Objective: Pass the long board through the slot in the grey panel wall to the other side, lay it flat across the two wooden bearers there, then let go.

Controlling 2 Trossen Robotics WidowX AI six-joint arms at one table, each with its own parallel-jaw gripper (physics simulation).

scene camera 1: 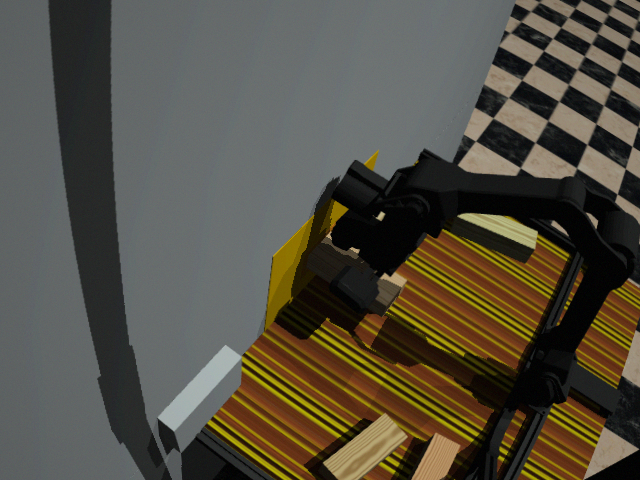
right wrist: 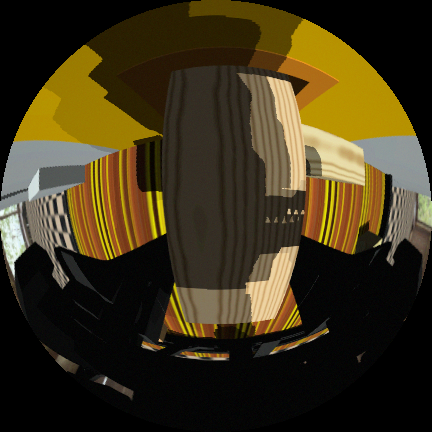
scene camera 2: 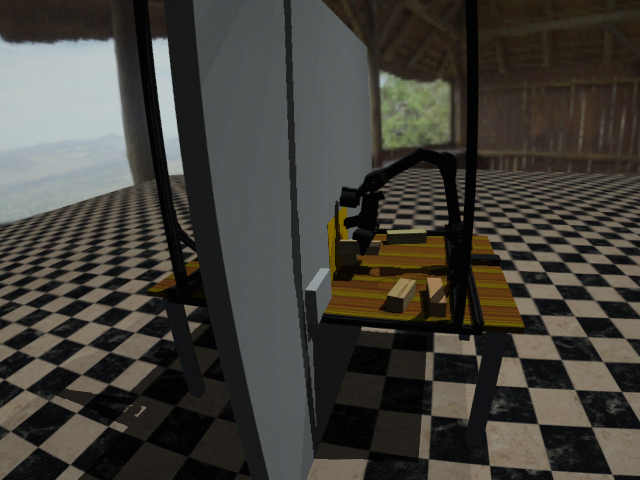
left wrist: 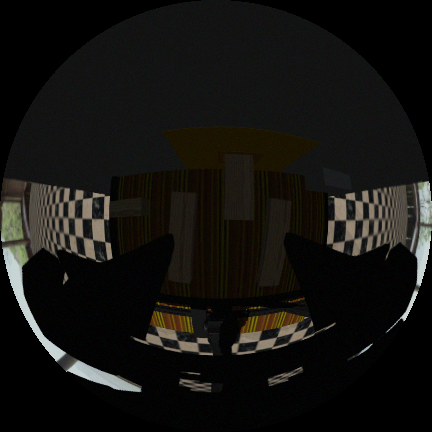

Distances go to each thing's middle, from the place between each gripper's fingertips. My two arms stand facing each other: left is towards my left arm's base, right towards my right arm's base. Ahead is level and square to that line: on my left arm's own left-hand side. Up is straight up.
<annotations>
I see my left gripper 34 cm past the grey block (scene camera 1: 199, 401), 24 cm above it and 16 cm to the left of it.
I see my right gripper 31 cm past the grey block, 13 cm to the right of it and 2 cm above it.
</annotations>
